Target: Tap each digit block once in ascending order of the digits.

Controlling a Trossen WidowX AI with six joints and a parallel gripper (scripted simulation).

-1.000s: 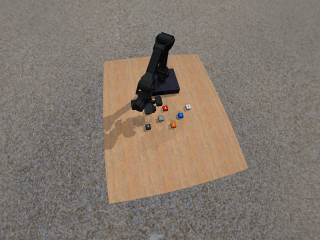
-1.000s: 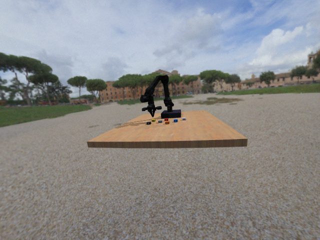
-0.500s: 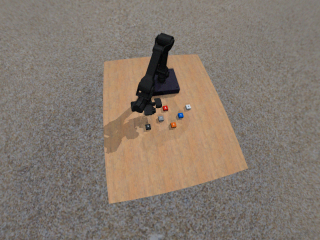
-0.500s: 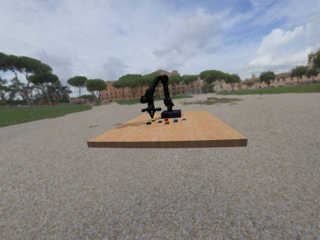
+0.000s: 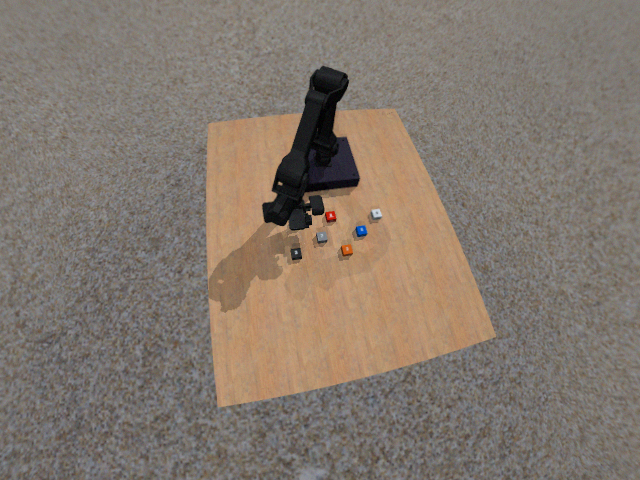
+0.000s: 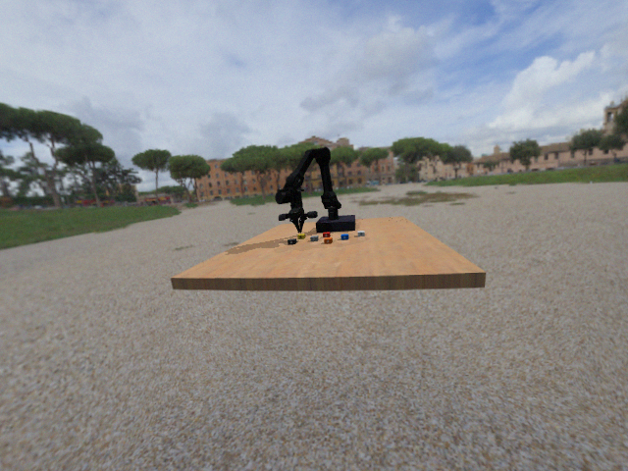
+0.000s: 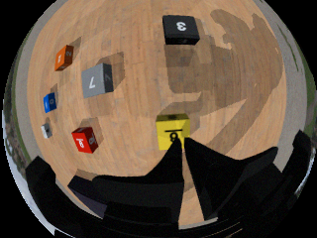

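My gripper tip is now 1 cm to the right of the yellow block and 2 cm above it. Round my gripper tip: grey block 6 cm ahead, 9 cm to the left, 2 cm below; then black block 11 cm ahead, 2 cm below; then red block 2 cm behind, 13 cm to the left, 2 cm below.
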